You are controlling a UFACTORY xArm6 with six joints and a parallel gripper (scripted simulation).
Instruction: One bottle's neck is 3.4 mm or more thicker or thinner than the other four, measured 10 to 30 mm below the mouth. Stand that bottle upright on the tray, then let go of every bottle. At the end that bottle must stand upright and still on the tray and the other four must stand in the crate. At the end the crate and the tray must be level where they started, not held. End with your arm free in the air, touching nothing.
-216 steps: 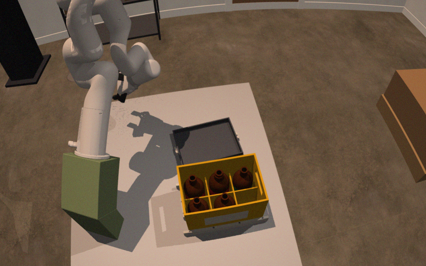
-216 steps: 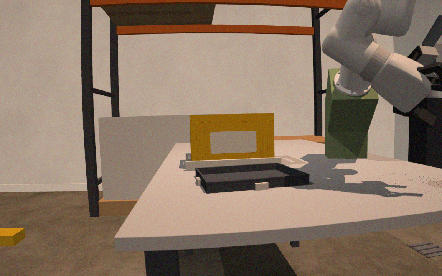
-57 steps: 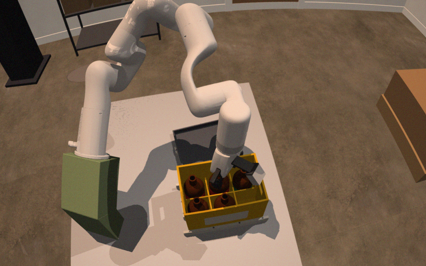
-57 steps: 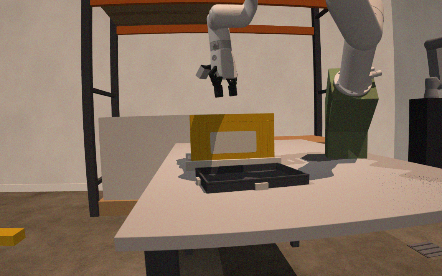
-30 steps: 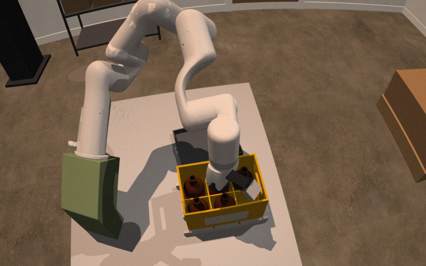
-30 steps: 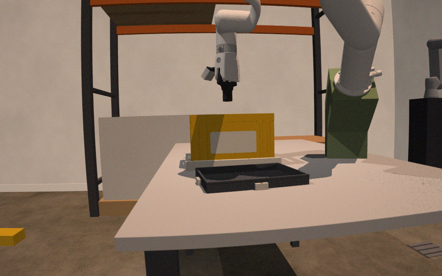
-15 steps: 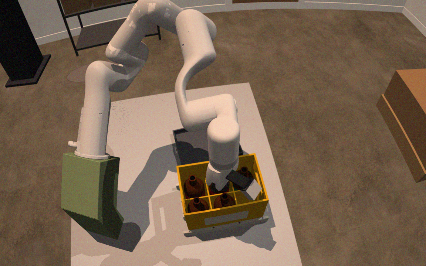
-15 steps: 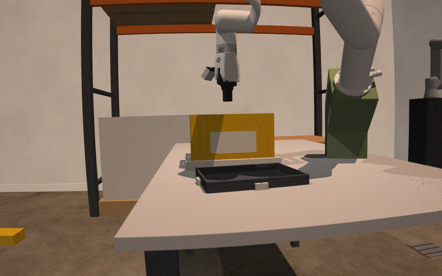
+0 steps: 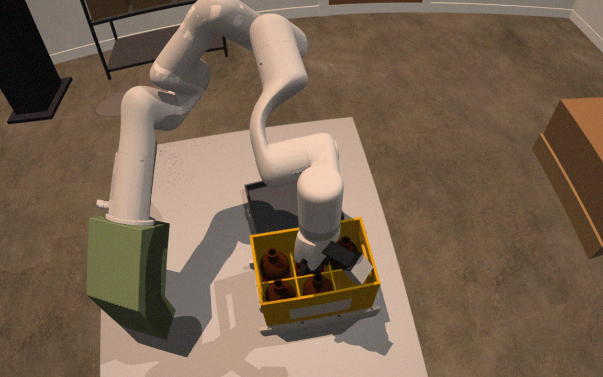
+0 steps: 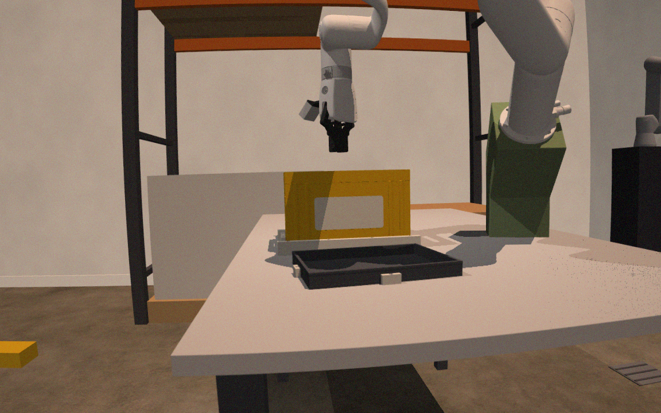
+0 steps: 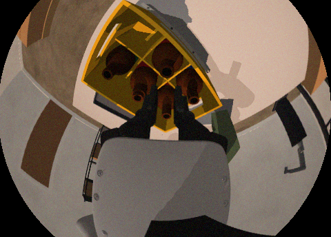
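Right now my hand is 16 cm above the yellow crate, 4 cm to the right of it and 1 cm past it. The rest, counted from my hand: glass bottle 16 cm below, 9 cm to the left, 2 cm behind; then dark tray 32 cm to the left, 23 cm below, 6 cm behind.
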